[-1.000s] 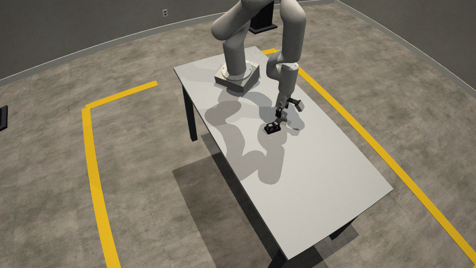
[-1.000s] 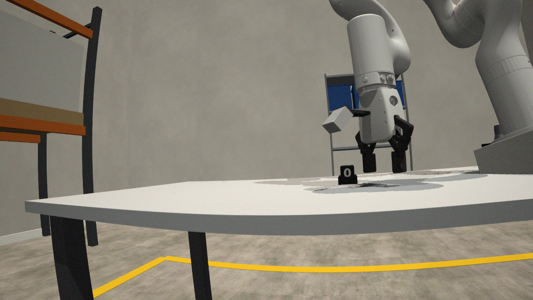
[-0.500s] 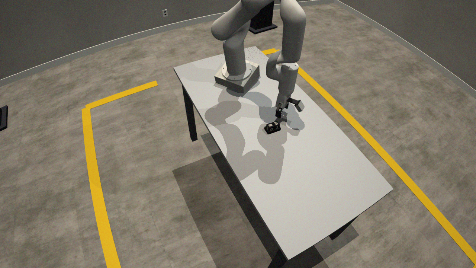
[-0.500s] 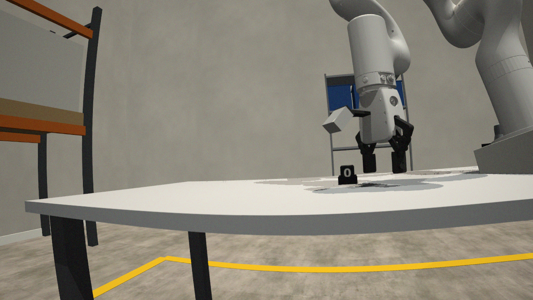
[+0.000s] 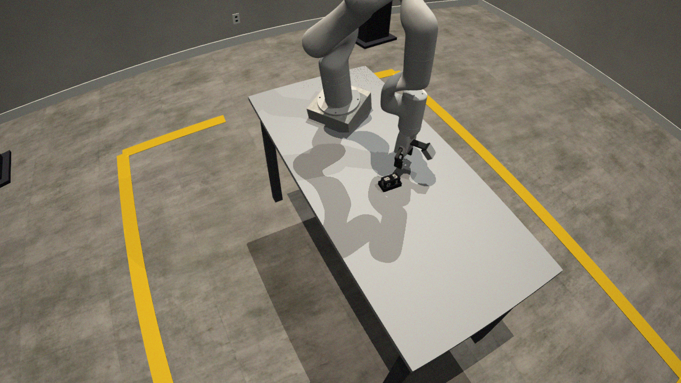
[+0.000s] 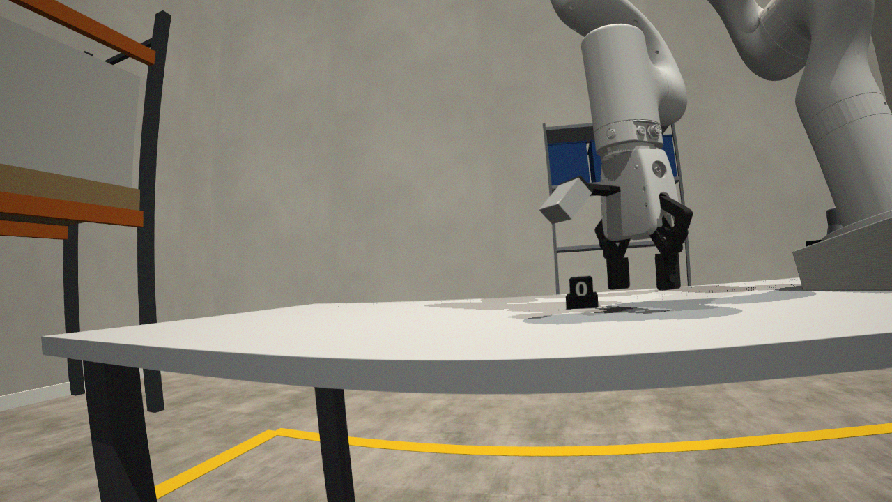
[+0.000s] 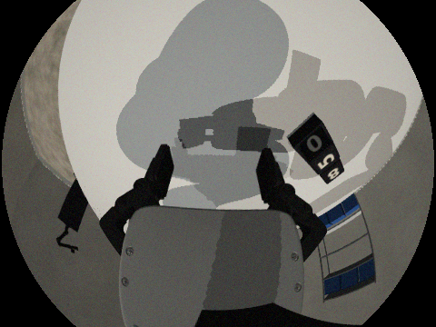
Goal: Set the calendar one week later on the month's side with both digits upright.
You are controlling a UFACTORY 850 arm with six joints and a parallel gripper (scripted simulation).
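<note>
Right now the black cube is 13 cm to the right of my hand, 5 cm ahead of it and 1 cm below it. Round my hand: black tray: 11 cm to the right, 5 cm ahead, 2 cm below.
</note>
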